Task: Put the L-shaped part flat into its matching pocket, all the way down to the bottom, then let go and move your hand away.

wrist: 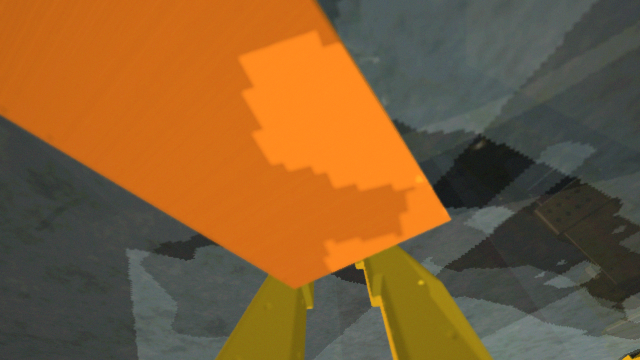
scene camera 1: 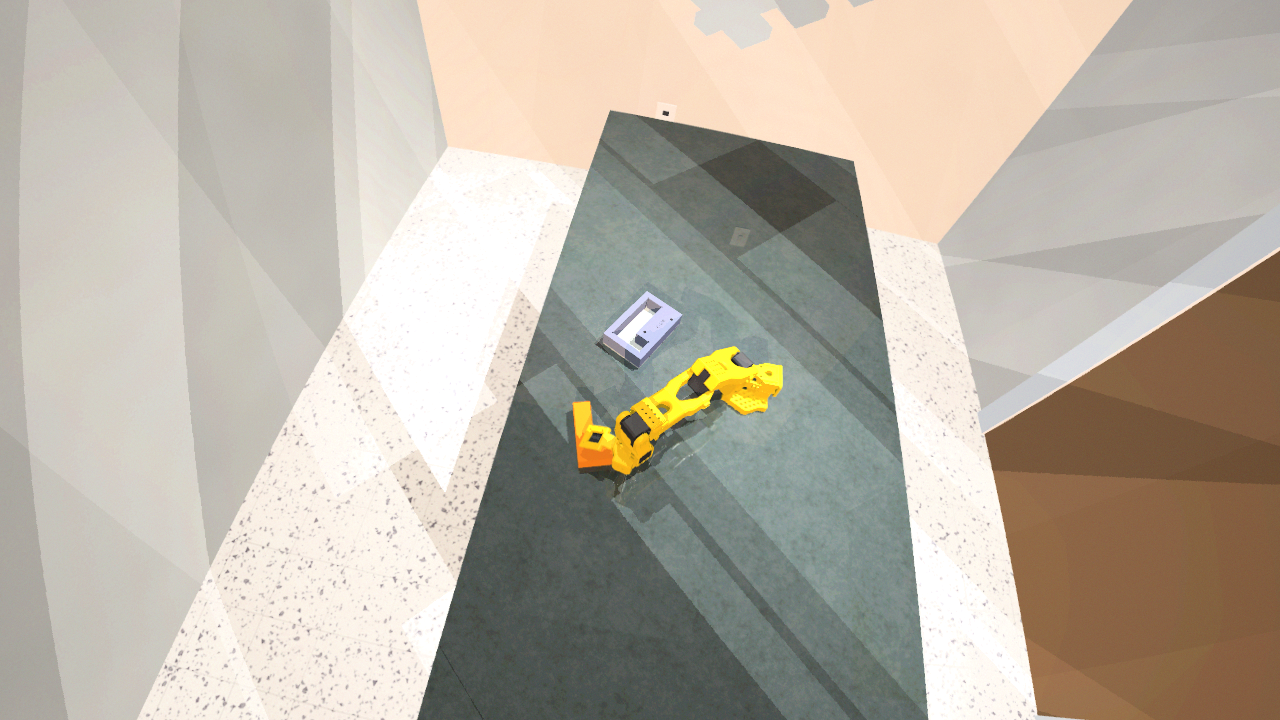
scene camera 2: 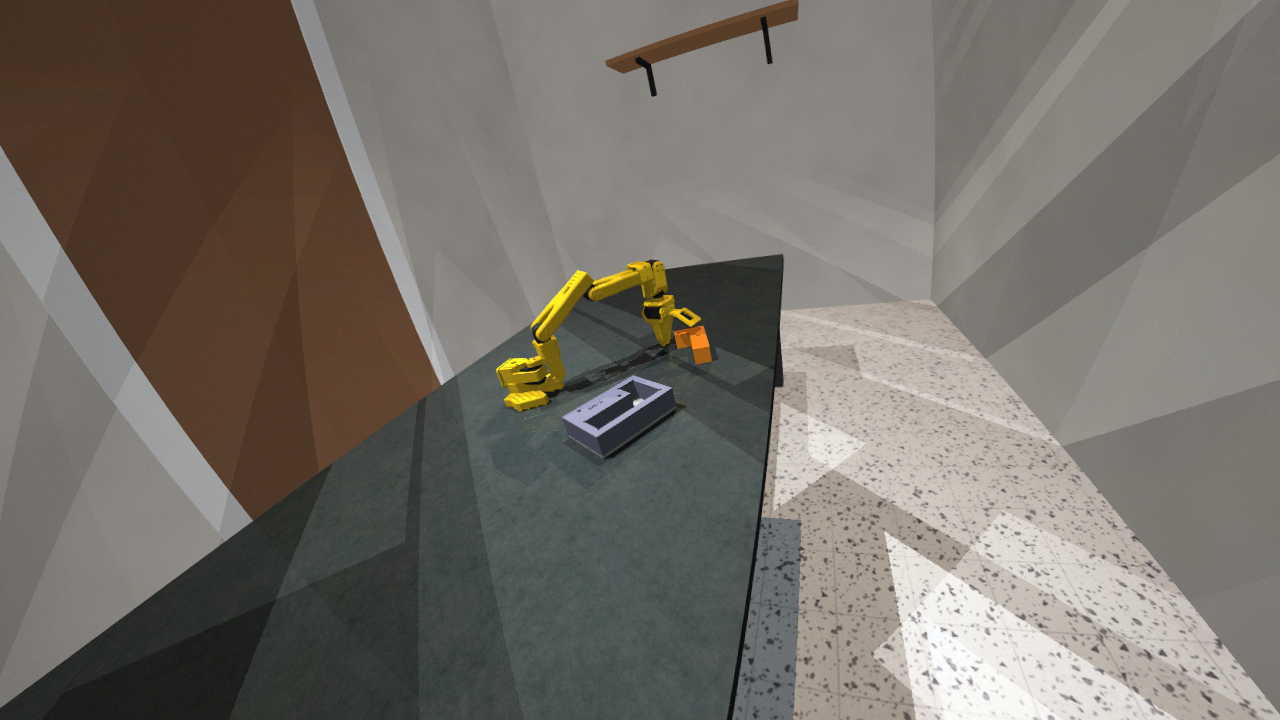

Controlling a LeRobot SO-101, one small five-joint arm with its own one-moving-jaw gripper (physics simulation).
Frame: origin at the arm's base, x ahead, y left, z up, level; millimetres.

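Seen in the pictures: hand at its tool point: (wrist: 320, 242) (scene camera 1: 625, 467) (scene camera 2: 666, 342); arm's base at its link origin: (scene camera 1: 734, 387) (scene camera 2: 544, 395).
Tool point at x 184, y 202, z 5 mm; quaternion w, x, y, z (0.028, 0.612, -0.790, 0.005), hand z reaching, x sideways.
Offsets run from my tool point to a thing's top centre. Level surfaces: height alone.
The orange L-shaped part @(dx +66, dy -47, dz +25 mm) (scene camera 1: 582, 425) (scene camera 2: 700, 345) (wrist: 200, 125) lies on the dark table, partly hidden by the wrist in scene camera 1. It fills the upper left of the wrist view. My gripper (scene camera 1: 623, 467) (scene camera 2: 664, 341) (wrist: 334, 274) points down beside the part. Both jaws show in the wrist view and converge behind the part's near edge, which hides the tips. The jaws look shut, with no part of the L plainly pressed between them. The lilac block @(dx +13, dy -284, dz +32 mm) (scene camera 1: 660, 331) (scene camera 2: 619, 437) with the pocket sits apart from the part; its pocket holds no orange part.
The yellow arm (scene camera 1: 671, 402) (scene camera 2: 563, 304) reaches across the dark table @(dz -5 mm) (scene camera 1: 760, 555) (scene camera 2: 572, 582) to the part. The block stands beside the arm, nearer the camera in scene camera 2. The part and the block are near one long table edge, with speckled floor beyond it.
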